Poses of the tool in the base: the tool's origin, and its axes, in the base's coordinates. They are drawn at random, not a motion.
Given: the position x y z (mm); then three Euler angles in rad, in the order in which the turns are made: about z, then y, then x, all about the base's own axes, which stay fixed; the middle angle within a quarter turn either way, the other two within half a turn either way.
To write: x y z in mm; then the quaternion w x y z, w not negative. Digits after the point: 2 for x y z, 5 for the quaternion.
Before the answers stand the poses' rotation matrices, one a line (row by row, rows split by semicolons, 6 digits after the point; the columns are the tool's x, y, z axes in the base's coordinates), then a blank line. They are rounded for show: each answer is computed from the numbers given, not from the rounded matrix.
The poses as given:
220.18, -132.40, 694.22, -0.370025, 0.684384, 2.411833
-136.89, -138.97, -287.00, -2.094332, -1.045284, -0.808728
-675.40, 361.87, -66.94, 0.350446, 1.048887, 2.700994
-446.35, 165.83, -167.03, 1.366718, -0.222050, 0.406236
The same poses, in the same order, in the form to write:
0.722368 0.280201 0.632196; 0.662494 -0.542466 -0.516558; 0.198205 0.791971 -0.577492
-0.250801 0.434463 -0.865067; -0.910807 0.196805 0.362903; 0.327917 0.878925 0.346353
0.468235 -0.171156 0.866869; 0.036704 -0.976446 -0.212616; 0.882841 0.131372 -0.450924
0.197689 -0.955206 -0.220230; 0.881915 0.271390 -0.385453; 0.427955 -0.118024 0.896061

220.18, -132.40, 694.22, 0.38808, 0.84296, 0.27958, 0.24628
-136.89, -138.97, -287.00, 0.56841, 0.22696, -0.52470, -0.59168
-675.40, 361.87, -66.94, 0.10107, 0.85082, -0.03951, 0.51412
-446.35, 165.83, -167.03, 0.76895, 0.08695, -0.21074, 0.59728

